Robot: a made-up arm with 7 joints.
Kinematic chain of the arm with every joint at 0, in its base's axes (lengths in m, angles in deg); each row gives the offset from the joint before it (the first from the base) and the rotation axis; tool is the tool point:
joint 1: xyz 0 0 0.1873 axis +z
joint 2: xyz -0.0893 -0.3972 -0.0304 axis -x
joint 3: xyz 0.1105 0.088 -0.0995 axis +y
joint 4: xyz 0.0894 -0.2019 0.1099 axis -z
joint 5: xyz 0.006 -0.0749 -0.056 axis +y
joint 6: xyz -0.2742 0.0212 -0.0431 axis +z
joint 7: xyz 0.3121 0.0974 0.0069 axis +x
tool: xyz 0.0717 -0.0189 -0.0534
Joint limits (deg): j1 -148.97..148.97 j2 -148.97..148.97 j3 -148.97..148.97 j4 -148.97..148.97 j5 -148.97..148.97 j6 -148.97..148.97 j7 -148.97..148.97
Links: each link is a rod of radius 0.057 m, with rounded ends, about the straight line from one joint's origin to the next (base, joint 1, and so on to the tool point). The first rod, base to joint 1, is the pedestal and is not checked.
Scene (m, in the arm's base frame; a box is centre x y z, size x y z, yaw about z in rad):
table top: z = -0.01
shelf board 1: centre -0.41 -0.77 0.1 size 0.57 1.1 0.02 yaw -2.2
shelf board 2: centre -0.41 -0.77 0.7 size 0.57 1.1 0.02 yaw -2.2
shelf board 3: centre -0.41 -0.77 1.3 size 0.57 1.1 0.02 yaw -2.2
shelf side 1: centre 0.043 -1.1 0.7 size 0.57 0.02 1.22 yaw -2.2
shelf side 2: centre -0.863 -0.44 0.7 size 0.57 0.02 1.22 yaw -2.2
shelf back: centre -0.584 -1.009 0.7 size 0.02 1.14 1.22 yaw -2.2
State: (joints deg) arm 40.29 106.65 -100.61 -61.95 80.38 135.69 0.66
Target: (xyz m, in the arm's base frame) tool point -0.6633 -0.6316 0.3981
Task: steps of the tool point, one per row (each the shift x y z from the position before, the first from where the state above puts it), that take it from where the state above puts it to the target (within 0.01 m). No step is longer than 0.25 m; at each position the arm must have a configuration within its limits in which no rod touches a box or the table.
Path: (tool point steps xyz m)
1: -0.2387 0.0226 -0.0168
2: -0.2257 0.0874 -0.0176
3: -0.1949 0.1466 -0.0179

